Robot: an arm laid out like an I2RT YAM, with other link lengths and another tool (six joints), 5 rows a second.
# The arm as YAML. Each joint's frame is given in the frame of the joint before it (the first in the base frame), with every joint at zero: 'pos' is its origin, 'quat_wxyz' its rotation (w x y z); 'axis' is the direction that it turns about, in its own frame. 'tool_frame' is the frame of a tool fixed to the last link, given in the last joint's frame.
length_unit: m
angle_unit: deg
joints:
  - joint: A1
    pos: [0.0, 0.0, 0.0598]
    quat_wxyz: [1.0, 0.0, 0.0, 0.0]
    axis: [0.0, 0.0, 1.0]
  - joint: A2
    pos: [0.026, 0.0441, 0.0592]
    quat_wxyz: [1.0, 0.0, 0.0, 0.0]
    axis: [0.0, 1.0, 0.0]
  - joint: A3
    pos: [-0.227, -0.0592, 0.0]
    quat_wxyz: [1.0, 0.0, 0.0, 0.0]
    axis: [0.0, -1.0, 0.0]
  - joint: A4
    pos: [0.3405, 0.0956, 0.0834]
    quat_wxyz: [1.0, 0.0, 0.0, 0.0]
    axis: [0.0, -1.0, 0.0]
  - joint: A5
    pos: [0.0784, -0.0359, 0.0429]
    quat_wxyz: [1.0, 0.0, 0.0, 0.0]
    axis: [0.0, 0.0, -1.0]
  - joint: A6
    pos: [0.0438, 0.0, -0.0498]
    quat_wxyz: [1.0, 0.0, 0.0, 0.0]
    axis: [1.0, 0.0, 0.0]
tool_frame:
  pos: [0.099, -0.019, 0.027]
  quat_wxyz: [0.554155, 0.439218, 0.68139, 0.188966]
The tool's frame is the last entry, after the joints.
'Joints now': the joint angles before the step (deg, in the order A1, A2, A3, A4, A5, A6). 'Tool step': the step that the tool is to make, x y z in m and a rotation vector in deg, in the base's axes. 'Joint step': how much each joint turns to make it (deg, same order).
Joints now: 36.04 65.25 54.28 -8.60 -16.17 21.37
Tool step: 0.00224 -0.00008 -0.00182 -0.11 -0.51 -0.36
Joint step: -0.04 0.32 -0.25 0.84 0.43 -0.27
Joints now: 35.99 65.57 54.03 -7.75 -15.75 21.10
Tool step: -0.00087 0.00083 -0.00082 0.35 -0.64 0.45
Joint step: 0.02 -0.26 -0.75 1.15 -0.38 -0.24
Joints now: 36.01 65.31 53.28 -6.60 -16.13 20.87
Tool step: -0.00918 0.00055 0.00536 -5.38 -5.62 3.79
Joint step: 0.02 -1.59 -0.24 -2.50 -1.04 -8.84
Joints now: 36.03 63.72 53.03 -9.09 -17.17 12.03
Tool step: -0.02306 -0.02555 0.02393 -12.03 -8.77 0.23
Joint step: 0.00 -7.48 0.30 -11.39 5.30 -14.38
